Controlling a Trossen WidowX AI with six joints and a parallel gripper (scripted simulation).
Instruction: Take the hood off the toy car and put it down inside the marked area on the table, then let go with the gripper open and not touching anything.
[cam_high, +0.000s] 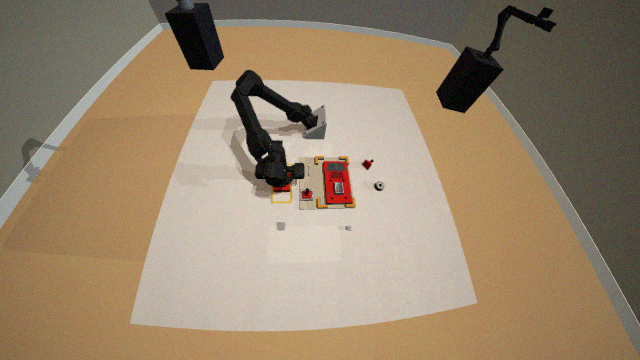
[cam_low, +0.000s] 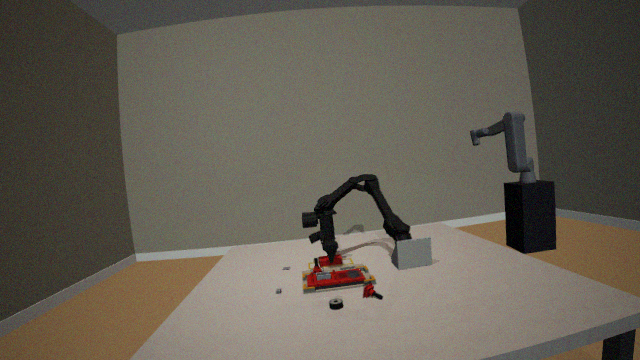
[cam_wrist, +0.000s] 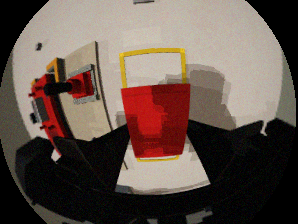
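My gripper tip is right at the hood. Round my gripper tip: beige base plate: 2 cm behind, 20 cm to the left; then black wheel: 4 cm behind, 43 cm to the left.
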